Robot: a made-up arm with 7 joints. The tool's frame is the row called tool. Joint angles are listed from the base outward.
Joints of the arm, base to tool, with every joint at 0 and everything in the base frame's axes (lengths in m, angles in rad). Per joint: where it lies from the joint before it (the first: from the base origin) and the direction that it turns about. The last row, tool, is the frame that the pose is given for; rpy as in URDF.
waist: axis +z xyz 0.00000 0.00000 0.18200
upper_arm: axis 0 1 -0.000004 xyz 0.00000 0.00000 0.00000
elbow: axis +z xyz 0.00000 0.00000 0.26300
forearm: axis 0 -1 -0.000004 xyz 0.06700 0.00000 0.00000
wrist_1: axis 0 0.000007 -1 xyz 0.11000 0.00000 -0.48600
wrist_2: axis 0 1 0.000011 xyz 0.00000 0.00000 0.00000
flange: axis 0 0.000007 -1 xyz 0.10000 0.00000 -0.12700
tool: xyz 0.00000 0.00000 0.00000 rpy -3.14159 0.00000 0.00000
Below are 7 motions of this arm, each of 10 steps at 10 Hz.
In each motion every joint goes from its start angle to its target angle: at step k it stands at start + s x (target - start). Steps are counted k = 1, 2, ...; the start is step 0. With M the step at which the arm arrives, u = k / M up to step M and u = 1 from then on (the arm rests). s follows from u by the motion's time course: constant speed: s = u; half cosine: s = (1 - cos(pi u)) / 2; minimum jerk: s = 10 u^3 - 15 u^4 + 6 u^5.
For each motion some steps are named. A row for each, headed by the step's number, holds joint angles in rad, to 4 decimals.
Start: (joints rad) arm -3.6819 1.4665 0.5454 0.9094 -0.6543 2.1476 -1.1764
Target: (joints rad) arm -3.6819 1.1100 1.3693 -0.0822 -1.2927 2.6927 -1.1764
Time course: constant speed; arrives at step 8
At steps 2, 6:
2: -3.6819 1.3774 0.7514 0.6615 -0.8139 2.2839 -1.1764
6: -3.6819 1.1991 1.1633 0.1657 -1.1331 2.5564 -1.1764

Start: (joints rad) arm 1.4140 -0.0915 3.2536 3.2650 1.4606 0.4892 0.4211
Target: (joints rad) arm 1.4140 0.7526 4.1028 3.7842 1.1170 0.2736 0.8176
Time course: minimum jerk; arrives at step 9
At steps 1, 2, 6, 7, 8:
1: 1.4140 -0.0818 3.2634 3.2710 1.4566 0.4867 0.4257
2: 1.4140 -0.0270 3.3185 3.3047 1.4343 0.4727 0.4514
6: 1.4140 0.5754 3.9246 3.6752 1.1891 0.3188 0.7344
7: 1.4140 0.6881 4.0379 3.7445 1.1433 0.2901 0.7873
8: 1.4140 0.7429 4.0930 3.7782 1.1210 0.2761 0.8130

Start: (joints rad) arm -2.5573 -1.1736 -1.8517 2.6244 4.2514 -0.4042 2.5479
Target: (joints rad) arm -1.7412 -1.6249 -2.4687 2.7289 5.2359 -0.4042 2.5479
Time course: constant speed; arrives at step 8
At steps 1, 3, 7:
1: -2.4553 -1.2300 -1.9288 2.6375 4.3745 -0.4042 2.5479
3: -2.2513 -1.3428 -2.0831 2.6636 4.6206 -0.4042 2.5479
7: -1.8432 -1.5685 -2.3916 2.7158 5.1128 -0.4042 2.5479

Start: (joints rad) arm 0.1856 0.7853 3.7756 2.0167 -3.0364 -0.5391 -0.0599
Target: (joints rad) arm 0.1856 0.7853 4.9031 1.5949 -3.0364 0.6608 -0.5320
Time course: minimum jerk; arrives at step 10
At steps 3, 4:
3: 0.1856 0.7853 3.9595 1.9479 -3.0364 -0.3434 -0.1369
4: 0.1856 0.7853 4.1335 1.8828 -3.0364 -0.1582 -0.2098

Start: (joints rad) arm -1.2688 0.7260 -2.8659 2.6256 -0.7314 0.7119 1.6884
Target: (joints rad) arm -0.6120 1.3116 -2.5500 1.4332 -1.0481 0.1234 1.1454
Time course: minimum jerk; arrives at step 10
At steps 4, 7, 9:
4: -1.0603 0.9119 -2.7656 2.2471 -0.8319 0.5251 1.5160
7: -0.7191 1.2161 -2.6015 1.6277 -0.9965 0.2194 1.2340
9: -0.6176 1.3066 -2.5527 1.4434 -1.0454 0.1284 1.1500

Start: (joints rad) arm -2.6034 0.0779 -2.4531 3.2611 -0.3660 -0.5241 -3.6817
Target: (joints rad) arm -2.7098 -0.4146 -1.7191 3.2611 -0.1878 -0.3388 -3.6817
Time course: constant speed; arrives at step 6
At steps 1, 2, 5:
1: -2.6211 -0.0042 -2.3308 3.2611 -0.3363 -0.4932 -3.6817
2: -2.6389 -0.0863 -2.2084 3.2611 -0.3066 -0.4623 -3.6817
5: -2.6921 -0.3325 -1.8414 3.2611 -0.2175 -0.3697 -3.6817

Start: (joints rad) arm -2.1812 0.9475 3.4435 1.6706 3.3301 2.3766 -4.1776
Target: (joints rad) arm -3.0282 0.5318 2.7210 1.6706 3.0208 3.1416 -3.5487
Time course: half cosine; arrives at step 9
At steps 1, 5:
1: -2.2067 0.9350 3.4217 1.6706 3.3208 2.3997 -4.1586
5: -2.6782 0.7036 3.0195 1.6706 3.1486 2.8255 -3.8085

